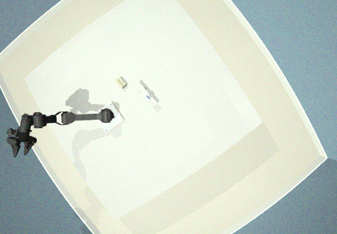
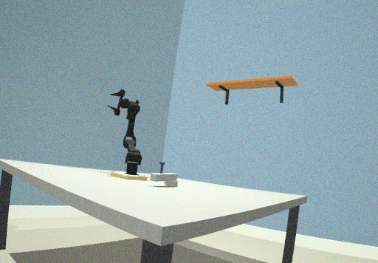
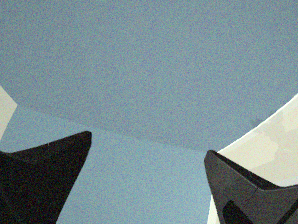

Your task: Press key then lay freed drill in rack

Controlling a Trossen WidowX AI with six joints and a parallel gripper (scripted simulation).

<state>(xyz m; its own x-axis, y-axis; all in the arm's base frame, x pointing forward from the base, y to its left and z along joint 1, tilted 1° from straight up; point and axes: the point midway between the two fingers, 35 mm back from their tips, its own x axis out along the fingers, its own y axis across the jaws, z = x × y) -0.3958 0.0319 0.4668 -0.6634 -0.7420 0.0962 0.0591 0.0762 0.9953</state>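
Right now my gripper tip is 71 cm short of the dark key, 42 cm above it and 3 cm to the left of it. Also, from my gripper tip: beige forked rack: 59 cm ahead, 48 cm below, 15 cm to the left; then drill: 69 cm ahead, 46 cm below, 3 cm to the left.
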